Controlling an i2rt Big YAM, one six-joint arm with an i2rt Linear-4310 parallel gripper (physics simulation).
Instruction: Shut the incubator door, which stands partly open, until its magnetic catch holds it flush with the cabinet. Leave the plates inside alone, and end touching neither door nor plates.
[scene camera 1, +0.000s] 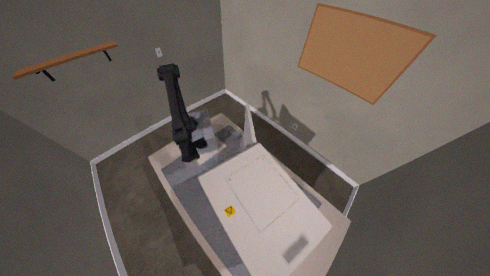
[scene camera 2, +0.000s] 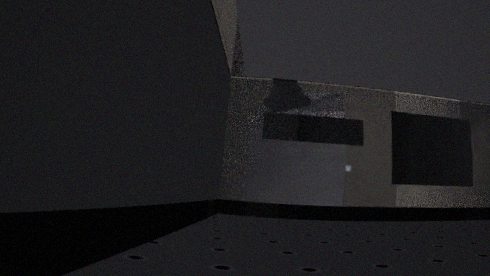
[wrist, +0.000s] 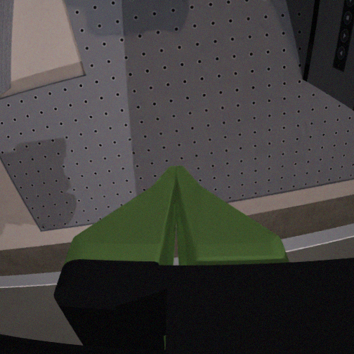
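Seen in the pictures: gripper, between the fingertips: (scene camera 1: 196, 160); arm's base, origin of its link: (scene camera 1: 189, 125).
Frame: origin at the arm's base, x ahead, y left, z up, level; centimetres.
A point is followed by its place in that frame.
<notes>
The incubator cabinet (scene camera 1: 305, 215) {x 91.5, y -19.2, z 26.7 cm} is a large white box seen from above. Its door (scene camera 1: 249, 127) {x 49.5, y 9.2, z 21.4 cm} stands open, seen nearly edge-on beyond the cabinet's far corner in scene camera 1. A dark panel with a strip of round buttons (wrist: 343, 37) shows at the upper right of the wrist view. My gripper (scene camera 1: 196, 160) {x 28.0, y -19.5, z 1.0 cm} (wrist: 175, 177) is shut and empty, its green fingertips together. It hangs over the perforated grey board (wrist: 215, 115), to the left of the cabinet and apart from the door. The plates inside do not show. Scene camera 2 is very dark, and door and cabinet cannot be told apart there.
The arm (scene camera 1: 175, 102) {x 16.7, y -10.9, z 37.5 cm} rises from the grey base block (scene camera 1: 202, 117) {x 4.2, y 11.0, z 2.4 cm}. A beige block corner (wrist: 45, 40) shows at the upper left of the wrist view. The beige bench edge (wrist: 310, 195) runs behind the fingers. Walls stand close around the bench.
</notes>
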